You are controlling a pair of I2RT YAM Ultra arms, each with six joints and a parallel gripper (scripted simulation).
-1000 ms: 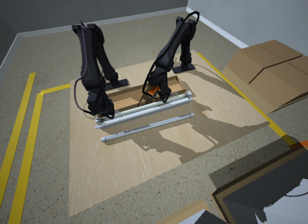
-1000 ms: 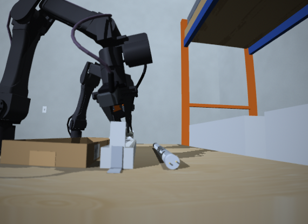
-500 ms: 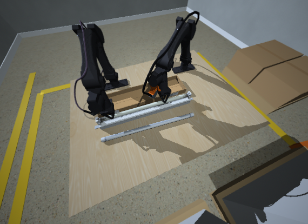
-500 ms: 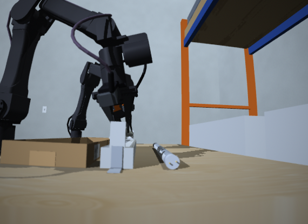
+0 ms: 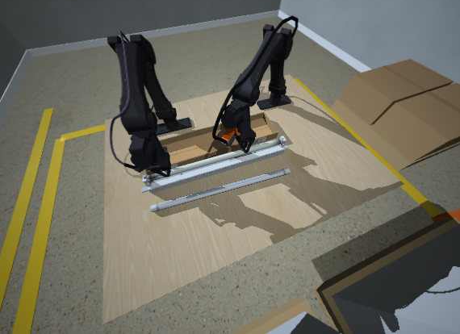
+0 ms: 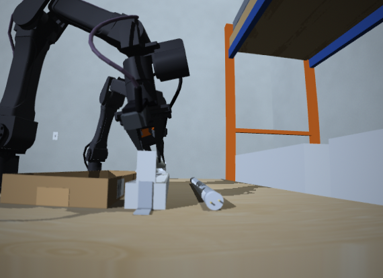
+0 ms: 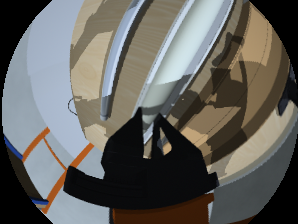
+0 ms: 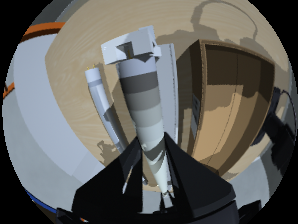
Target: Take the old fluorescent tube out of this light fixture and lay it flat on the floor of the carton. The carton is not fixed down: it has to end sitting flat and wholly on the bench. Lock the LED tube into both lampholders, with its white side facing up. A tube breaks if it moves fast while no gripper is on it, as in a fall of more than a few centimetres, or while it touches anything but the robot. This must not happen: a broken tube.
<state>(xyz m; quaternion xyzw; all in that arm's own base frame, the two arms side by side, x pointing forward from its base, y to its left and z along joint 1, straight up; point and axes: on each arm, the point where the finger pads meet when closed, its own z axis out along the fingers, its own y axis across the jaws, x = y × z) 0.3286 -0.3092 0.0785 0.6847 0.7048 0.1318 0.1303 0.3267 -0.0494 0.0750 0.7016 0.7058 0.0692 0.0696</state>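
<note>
Now: left hand 12 cm to the left of the old fluorescent tube and 1 cm above it. From my left hand the other things lie so: brown carton: 14 cm behind, 12 cm to the right, 6 cm below; white fixture: 12 cm to the right, 2 cm below; LED tube: 13 cm to the right, 12 cm ahead, 7 cm below.
</note>
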